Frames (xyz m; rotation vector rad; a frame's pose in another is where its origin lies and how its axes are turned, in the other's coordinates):
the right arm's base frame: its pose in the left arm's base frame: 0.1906 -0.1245 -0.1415 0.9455 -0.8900 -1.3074
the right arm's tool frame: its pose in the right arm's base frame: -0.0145 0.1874 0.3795 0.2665 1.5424 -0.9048
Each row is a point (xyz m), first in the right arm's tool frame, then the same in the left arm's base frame.
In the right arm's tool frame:
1: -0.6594 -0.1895 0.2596
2: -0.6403 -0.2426 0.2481
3: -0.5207 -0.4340 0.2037
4: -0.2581 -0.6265 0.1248
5: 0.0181 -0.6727 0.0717
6: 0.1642 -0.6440 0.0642
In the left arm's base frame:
1: -0.7575 -0.3781 0.3566
2: -0.7749 -0.3327 0.3257
3: -0.8002 -0.1540 0.1832
4: -0.7145 0.0878 -0.0322
5: -0.5318 0.2258 -0.2020
6: -0.4065 0.2513 -0.2787

